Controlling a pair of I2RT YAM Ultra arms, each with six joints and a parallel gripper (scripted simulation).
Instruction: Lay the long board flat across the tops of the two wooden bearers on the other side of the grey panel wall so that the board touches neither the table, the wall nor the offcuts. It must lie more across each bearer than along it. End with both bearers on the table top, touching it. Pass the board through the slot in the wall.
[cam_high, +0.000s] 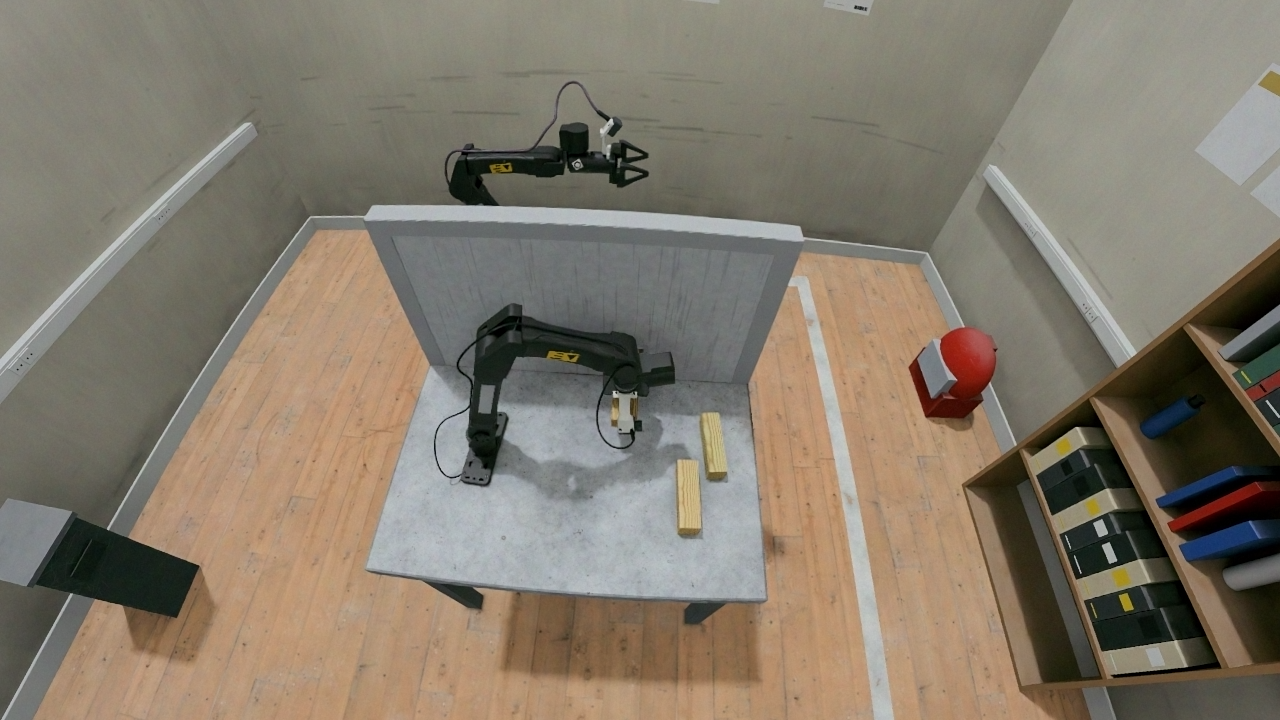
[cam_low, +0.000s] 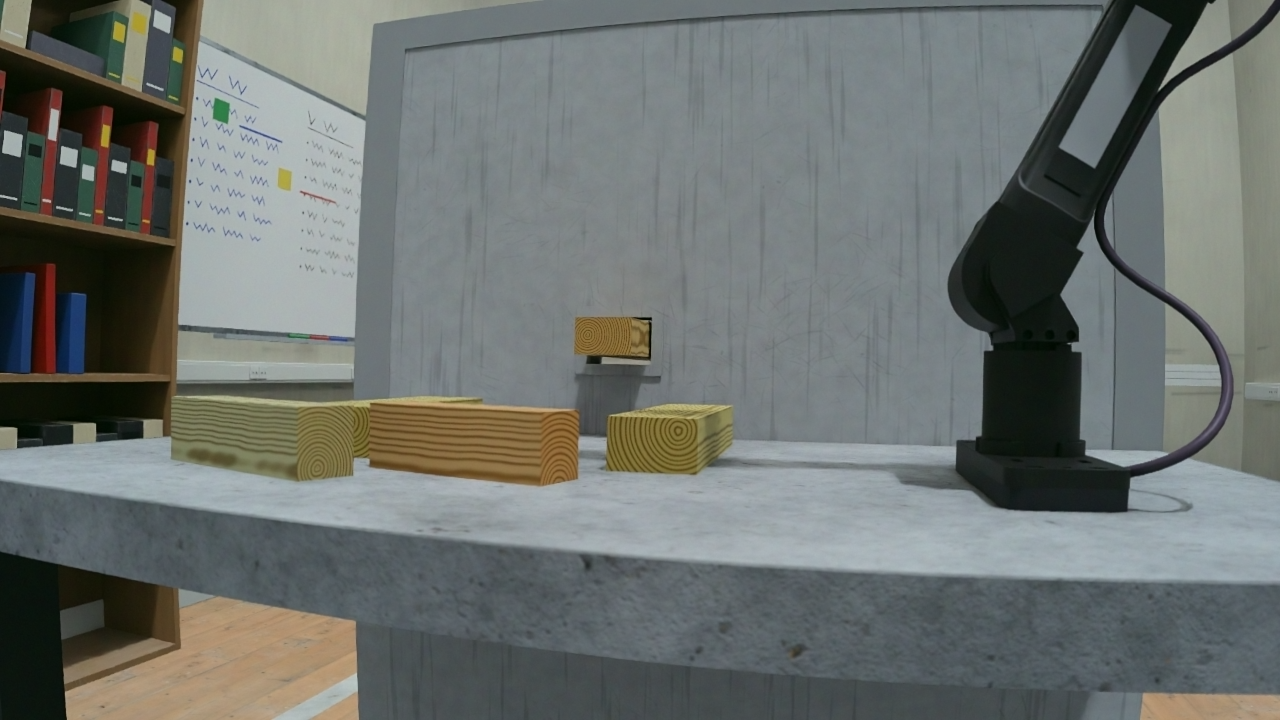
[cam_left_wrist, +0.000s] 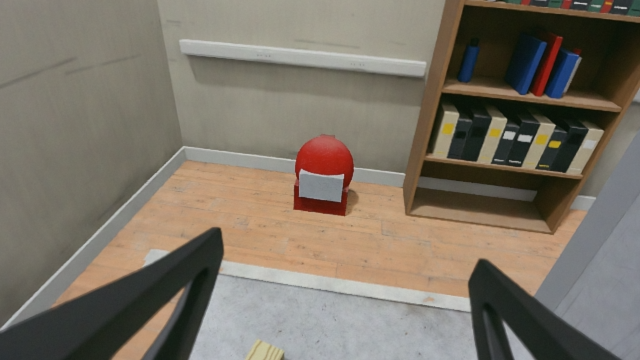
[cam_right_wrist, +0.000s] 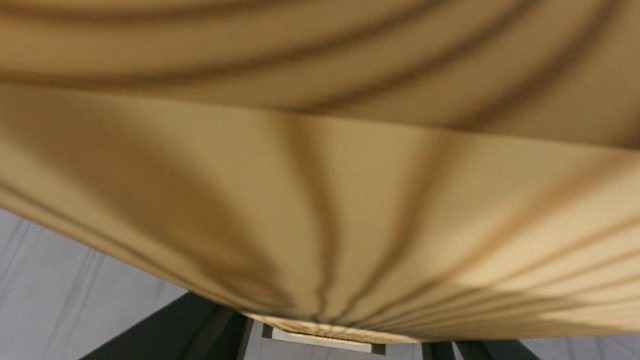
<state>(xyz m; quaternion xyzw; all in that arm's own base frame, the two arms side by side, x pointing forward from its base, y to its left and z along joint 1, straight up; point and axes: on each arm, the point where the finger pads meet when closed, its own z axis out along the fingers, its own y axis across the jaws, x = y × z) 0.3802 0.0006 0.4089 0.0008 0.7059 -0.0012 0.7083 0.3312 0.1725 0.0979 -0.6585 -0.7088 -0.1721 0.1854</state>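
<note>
The long board lies 5 cm to the left of my right hand.
</note>
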